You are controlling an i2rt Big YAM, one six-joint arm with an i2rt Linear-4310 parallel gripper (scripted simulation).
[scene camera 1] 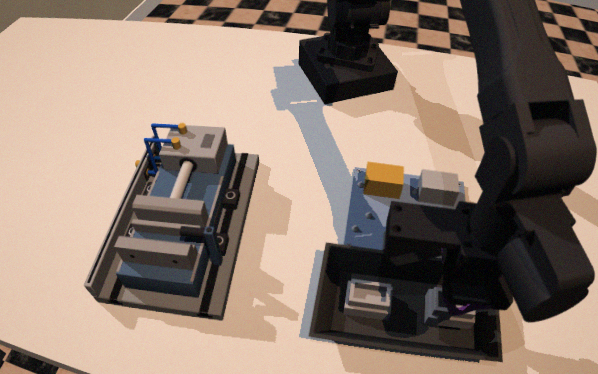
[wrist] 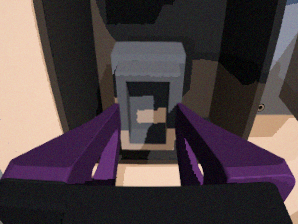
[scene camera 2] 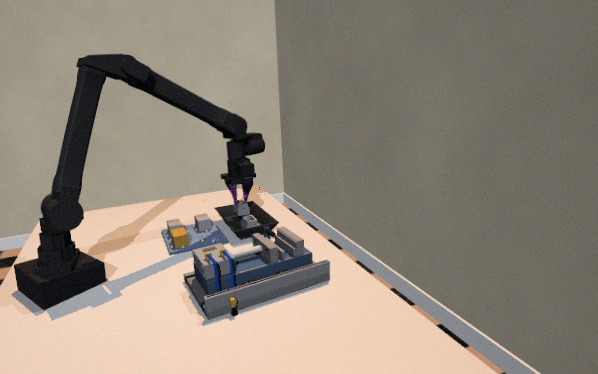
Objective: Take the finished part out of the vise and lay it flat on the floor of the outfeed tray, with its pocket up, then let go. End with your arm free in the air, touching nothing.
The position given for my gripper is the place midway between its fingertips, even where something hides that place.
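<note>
My gripper [scene camera 1: 454,301] is visible, and it appears in the wrist view [wrist: 147,112] too. Scene camera 1 further shows a grey block [scene camera 1: 436,187] and an orange block [scene camera 1: 385,180]; the orange block is out of frame in the wrist view.
</note>
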